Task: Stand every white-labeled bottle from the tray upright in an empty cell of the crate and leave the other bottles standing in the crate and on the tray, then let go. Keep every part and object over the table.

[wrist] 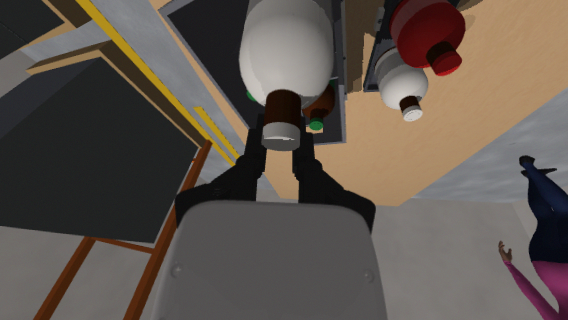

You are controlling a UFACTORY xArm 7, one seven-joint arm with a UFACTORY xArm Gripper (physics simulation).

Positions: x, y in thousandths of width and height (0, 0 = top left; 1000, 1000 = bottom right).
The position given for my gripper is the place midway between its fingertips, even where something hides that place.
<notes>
I see my gripper (494, 398), a white bottle (709, 273) and a white bottle (504, 195).
</notes>
